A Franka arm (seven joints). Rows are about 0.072 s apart.
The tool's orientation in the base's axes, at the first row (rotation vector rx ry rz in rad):
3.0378, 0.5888, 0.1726
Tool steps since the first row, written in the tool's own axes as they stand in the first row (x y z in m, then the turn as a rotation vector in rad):
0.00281, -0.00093, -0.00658, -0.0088, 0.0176, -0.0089
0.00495, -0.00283, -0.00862, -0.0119, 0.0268, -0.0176
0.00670, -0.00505, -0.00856, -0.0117, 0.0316, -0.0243
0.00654, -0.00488, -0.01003, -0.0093, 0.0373, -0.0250
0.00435, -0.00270, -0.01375, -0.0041, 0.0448, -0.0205
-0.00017, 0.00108, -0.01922, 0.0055, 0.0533, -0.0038
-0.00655, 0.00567, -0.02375, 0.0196, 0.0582, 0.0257
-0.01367, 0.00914, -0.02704, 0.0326, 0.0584, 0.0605
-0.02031, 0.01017, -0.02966, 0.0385, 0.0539, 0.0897
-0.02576, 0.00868, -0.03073, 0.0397, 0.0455, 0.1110
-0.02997, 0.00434, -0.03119, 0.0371, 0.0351, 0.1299
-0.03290, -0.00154, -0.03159, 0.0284, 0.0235, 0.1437
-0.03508, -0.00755, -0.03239, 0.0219, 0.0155, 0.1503
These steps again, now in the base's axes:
0.00147, 0.00205, 0.00676, -0.0026, -0.0194, 0.0091
0.00251, 0.00465, 0.00888, -0.0031, -0.0289, 0.0180
0.00330, 0.00737, 0.00886, -0.0019, -0.0332, 0.0249
0.00305, 0.00718, 0.01031, 0.0023, -0.0375, 0.0262
0.00140, 0.00441, 0.01392, 0.0104, -0.0426, 0.0228
-0.00201, -0.00067, 0.01913, 0.0243, -0.0473, 0.0077
-0.00672, -0.00722, 0.02328, 0.0426, -0.0471, -0.0199
-0.01239, -0.01304, 0.02604, 0.0587, -0.0432, -0.0531
-0.01843, -0.01643, 0.02803, 0.0659, -0.0374, -0.0818
-0.02413, -0.01707, 0.02845, 0.0664, -0.0296, -0.1033
-0.02967, -0.01461, 0.02821, 0.0624, -0.0213, -0.1230
-0.03459, -0.01025, 0.02794, 0.0517, -0.0141, -0.1383
-0.03892, -0.00548, 0.02814, 0.0435, -0.0092, -0.1460

